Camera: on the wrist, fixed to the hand. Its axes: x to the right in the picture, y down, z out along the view.
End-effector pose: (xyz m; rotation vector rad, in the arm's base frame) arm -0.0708 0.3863 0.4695 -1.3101 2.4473 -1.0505
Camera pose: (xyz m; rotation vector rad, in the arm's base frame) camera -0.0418 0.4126 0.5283 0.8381 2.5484 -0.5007
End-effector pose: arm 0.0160 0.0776 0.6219 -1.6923 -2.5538 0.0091
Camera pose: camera -0.0144 0.0313 0.6657 -2.9333 -0.5702 -0.2169
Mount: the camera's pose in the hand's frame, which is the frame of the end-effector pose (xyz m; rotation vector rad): -0.0281 -0.0481 -0.0434 -0.1306 0.2137 1.5718
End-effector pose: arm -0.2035 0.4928 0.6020 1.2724 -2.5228 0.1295
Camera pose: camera -0.1393 0.4950 0.6314 -0.9121 -2.5822 0.3732
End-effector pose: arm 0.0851 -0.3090 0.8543 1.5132 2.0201 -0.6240
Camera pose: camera 0.0390 -0.3138 0.9076 2.4471 0.4418 0.3289
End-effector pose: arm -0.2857 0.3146 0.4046 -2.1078 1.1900 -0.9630
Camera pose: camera -0.3061 0.3576 0.4568 -0.5610 2.3453 -0.2887
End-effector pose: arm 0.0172 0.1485 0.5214 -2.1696 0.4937 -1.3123
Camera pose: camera -0.0329 0.1904 0.5482 -0.9904 1.8439 -0.5237
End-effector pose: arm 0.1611 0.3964 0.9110 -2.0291 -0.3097 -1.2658
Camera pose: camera 0.0917 0.4059 0.9197 -1.4336 1.2571 -0.4091
